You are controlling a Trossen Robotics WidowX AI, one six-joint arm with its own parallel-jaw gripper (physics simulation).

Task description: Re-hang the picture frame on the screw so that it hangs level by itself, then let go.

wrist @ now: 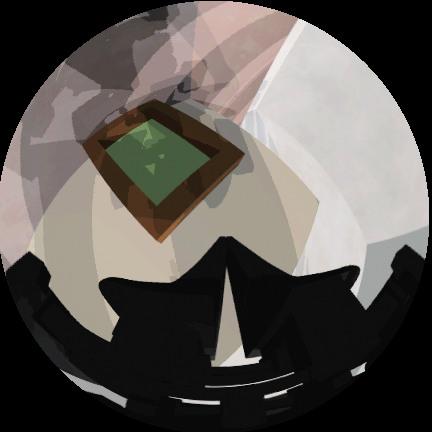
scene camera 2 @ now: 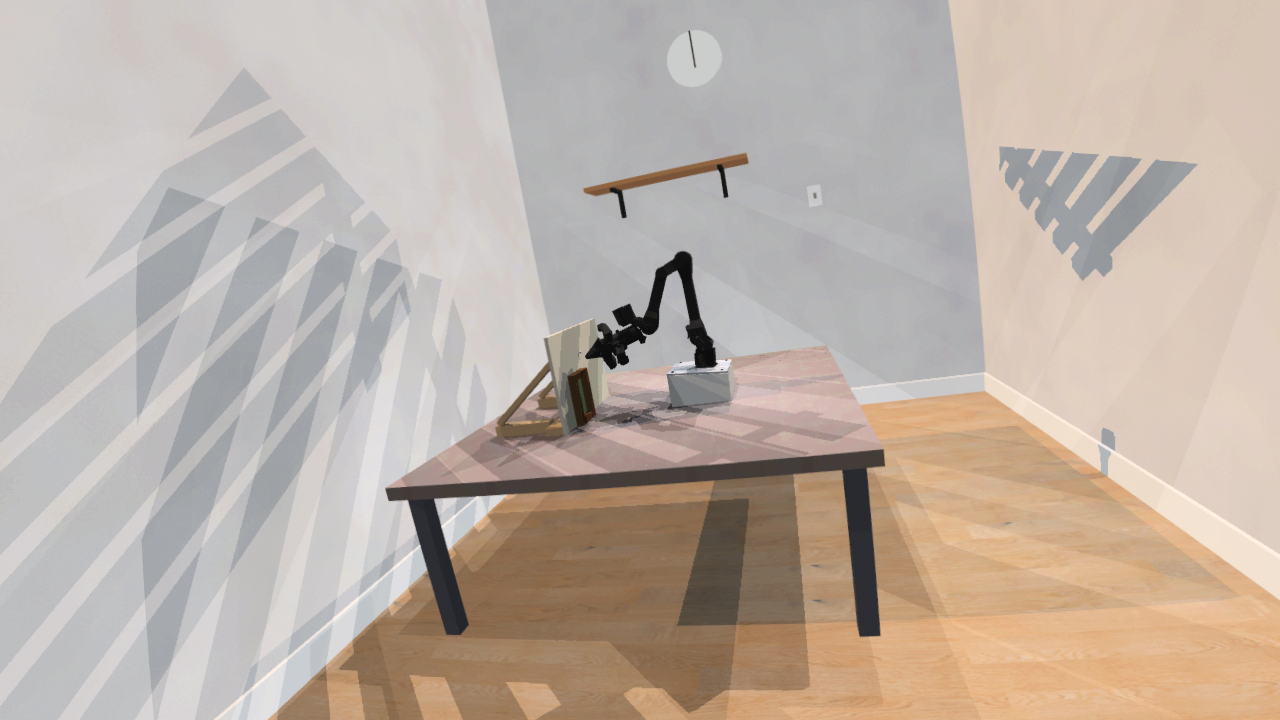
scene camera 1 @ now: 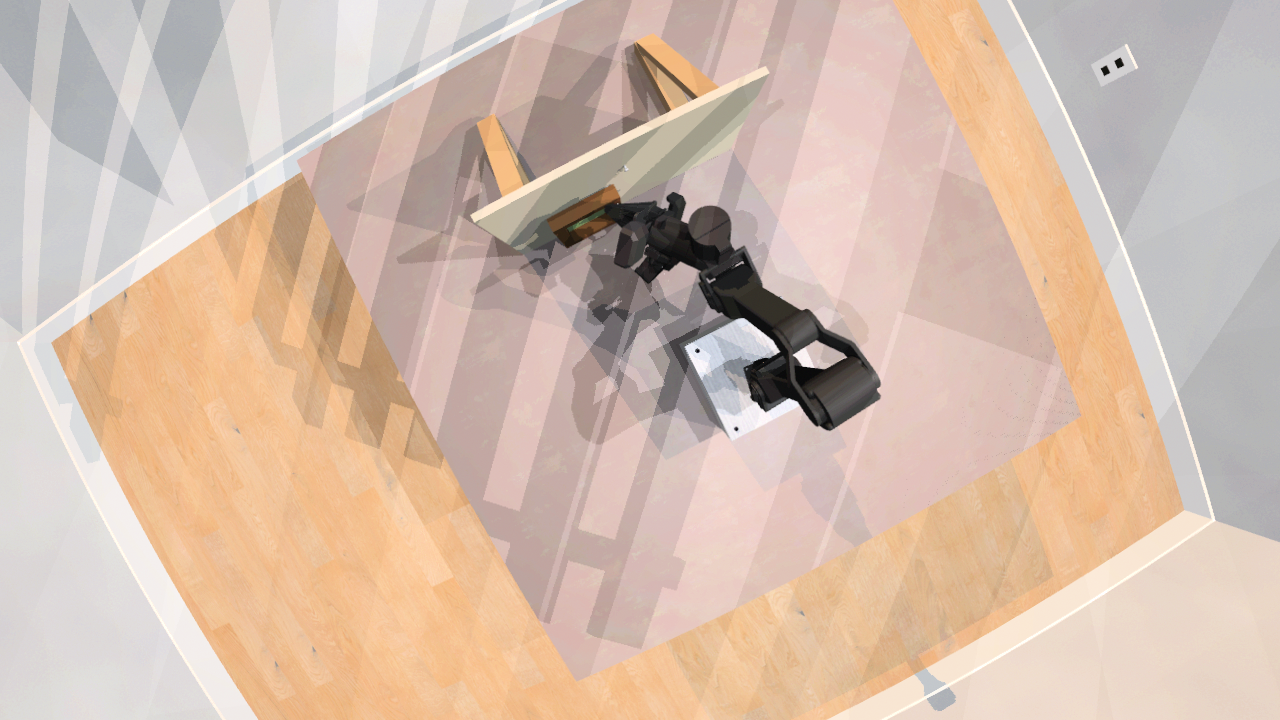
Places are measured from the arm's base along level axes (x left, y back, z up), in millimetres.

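Where they show: gripper, fingertip midpoint: (wrist: 224, 241) (scene camera 2: 585, 357) (scene camera 1: 605, 207); arm's base at its link origin: (scene camera 2: 706, 365) (scene camera 1: 764, 378).
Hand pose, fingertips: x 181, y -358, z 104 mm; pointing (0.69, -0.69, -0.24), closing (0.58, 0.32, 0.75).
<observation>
Things, the pixels of their centre, and the offset from my fingertips. Level surfaces: height alone.
- picture frame at the middle of its body: (wrist: 151, 148) (scene camera 1: 587, 218) (scene camera 2: 581, 396) dy -23, dx +36, dz -124 mm
- screw at the middle of its body: (scene camera 1: 625, 168) dy -47, dx -49, dz +12 mm
- pinkish table at its surface level: dz -208 mm
The picture frame (scene camera 1: 586, 216) (scene camera 2: 581, 398) (wrist: 157, 162), brown with a green picture, stands low against the cream board (scene camera 1: 689, 134) (scene camera 2: 562, 351) (wrist: 272, 192), toward its left part in scene camera 1. The screw (scene camera 1: 624, 167) is a small pale point on the board, above and to the right of the frame in that view. It does not show in the wrist view, where the fingers cover part of the board. My gripper (scene camera 1: 612, 209) (scene camera 2: 589, 356) (wrist: 224, 241) is shut and empty, fingertips together, close to the board and just above the frame's upper edge. Any contact cannot be told.
Wooden legs (scene camera 1: 501, 159) (scene camera 2: 528, 430) prop the board from behind. The arm's white base box (scene camera 1: 716, 380) (scene camera 2: 699, 388) stands on the pinkish table (scene camera 1: 805, 537) (scene camera 2: 787, 429) in front of the board. A wall shelf (scene camera 2: 666, 174) hangs on the wall well beyond the table.
</observation>
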